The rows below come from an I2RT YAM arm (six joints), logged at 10 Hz.
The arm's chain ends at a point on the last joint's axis. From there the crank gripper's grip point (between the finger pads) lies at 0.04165 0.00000 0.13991 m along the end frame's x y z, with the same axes.
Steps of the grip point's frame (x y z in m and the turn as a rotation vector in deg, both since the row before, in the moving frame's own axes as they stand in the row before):
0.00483 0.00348 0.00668 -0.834 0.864 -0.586
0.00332 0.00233 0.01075 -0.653 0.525 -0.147
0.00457 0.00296 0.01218 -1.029 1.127 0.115
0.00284 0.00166 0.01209 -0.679 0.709 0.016
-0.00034 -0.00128 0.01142 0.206 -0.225 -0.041
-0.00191 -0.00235 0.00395 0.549 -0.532 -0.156
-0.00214 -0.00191 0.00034 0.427 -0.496 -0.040
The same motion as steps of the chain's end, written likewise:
0.00272 0.00188 0.00734 -0.834 0.864 -0.586
0.00204 0.00085 0.01115 -0.653 0.525 -0.147
0.00183 0.00037 0.01305 -1.029 1.127 0.115
0.00111 -0.00001 0.01263 -0.679 0.709 0.016
0.00021 -0.00075 0.01126 0.206 -0.225 -0.041
-0.00061 -0.00090 0.00358 0.549 -0.532 -0.156
-0.00093 -0.00084 -0.00001 0.427 -0.496 -0.040

